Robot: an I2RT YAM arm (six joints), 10 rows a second.
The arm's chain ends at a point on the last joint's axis. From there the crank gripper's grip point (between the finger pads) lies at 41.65 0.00 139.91 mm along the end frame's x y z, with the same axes.
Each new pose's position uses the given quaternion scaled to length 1; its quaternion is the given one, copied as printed.
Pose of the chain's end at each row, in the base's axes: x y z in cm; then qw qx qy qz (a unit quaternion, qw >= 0):
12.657 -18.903 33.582 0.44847 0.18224 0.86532 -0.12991
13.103 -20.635 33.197 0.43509 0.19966 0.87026 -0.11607
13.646 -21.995 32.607 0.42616 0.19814 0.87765 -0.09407
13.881 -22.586 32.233 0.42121 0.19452 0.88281 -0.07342
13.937 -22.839 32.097 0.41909 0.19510 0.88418 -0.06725
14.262 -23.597 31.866 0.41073 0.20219 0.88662 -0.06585
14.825 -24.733 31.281 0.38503 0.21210 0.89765 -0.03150
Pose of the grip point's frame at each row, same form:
20.641 -23.507 22.261 0.44847 0.18224 0.86532 -0.12991
20.794 -24.866 21.533 0.43509 0.19966 0.87026 -0.11607
21.265 -25.553 20.675 0.42616 0.19814 0.87765 -0.09407
21.515 -25.519 20.141 0.42121 0.19452 0.88281 -0.07342
21.554 -25.589 19.951 0.41909 0.19510 0.88418 -0.06725
21.660 -26.286 19.572 0.41073 0.20219 0.88662 -0.06585
21.754 -26.324 18.531 0.38503 0.21210 0.89765 -0.03150

